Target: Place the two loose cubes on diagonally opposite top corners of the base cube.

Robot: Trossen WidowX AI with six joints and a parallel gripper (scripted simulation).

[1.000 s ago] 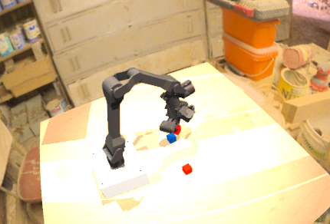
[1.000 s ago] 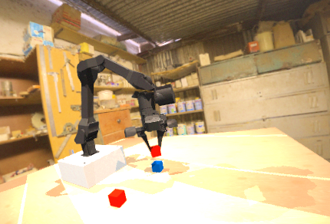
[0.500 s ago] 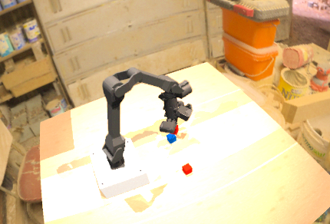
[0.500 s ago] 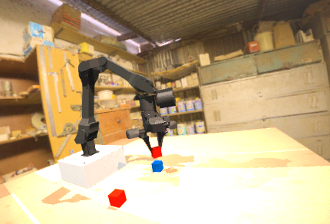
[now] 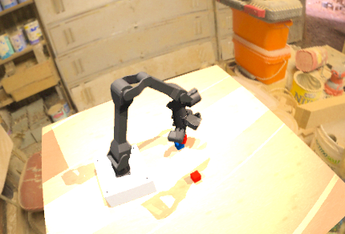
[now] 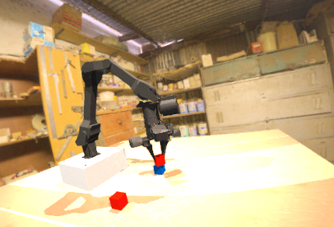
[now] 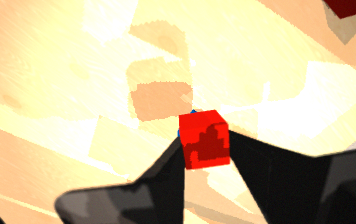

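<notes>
Now: gripper tip 4 cm above the blue cube, 2 cm past it and 1 cm to the right of it. Round my gripper tip: red cube right at my gripper tip.
</notes>
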